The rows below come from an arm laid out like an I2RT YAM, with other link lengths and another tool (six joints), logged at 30 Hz.
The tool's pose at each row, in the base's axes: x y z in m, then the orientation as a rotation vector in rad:
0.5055, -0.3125, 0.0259, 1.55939, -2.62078, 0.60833
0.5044, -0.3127, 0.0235, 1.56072, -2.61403, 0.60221
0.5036, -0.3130, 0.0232, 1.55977, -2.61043, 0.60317
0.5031, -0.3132, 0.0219, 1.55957, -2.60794, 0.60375
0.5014, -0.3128, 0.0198, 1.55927, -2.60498, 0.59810
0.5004, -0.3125, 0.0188, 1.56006, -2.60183, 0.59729
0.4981, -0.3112, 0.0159, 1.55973, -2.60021, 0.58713
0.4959, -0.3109, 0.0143, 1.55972, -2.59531, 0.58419
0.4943, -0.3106, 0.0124, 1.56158, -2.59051, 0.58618
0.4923, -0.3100, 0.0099, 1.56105, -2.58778, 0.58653
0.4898, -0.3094, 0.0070, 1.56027, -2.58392, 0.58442
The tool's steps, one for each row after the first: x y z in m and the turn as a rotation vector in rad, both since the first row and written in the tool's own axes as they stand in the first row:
0.0002, 0.0016, 0.0021, -0.00554, 0.00311, -0.00417
0.0008, 0.0023, 0.0023, -0.00623, 0.00634, -0.00545
0.0009, 0.0030, 0.0035, -0.00663, 0.00832, -0.00655
0.0009, 0.0053, 0.0050, -0.01120, 0.00967, -0.00813
0.0009, 0.0066, 0.0057, -0.01243, 0.01135, -0.01006
0.0004, 0.0100, 0.0075, -0.01950, 0.01101, -0.01119
0.0008, 0.0125, 0.0085, -0.02282, 0.01400, -0.01373
0.0010, 0.0146, 0.0099, -0.02247, 0.01673, -0.01682
0.0009, 0.0173, 0.0117, -0.02318, 0.01901, -0.01791
0.0010, 0.0206, 0.0137, -0.02587, 0.02183, -0.01956

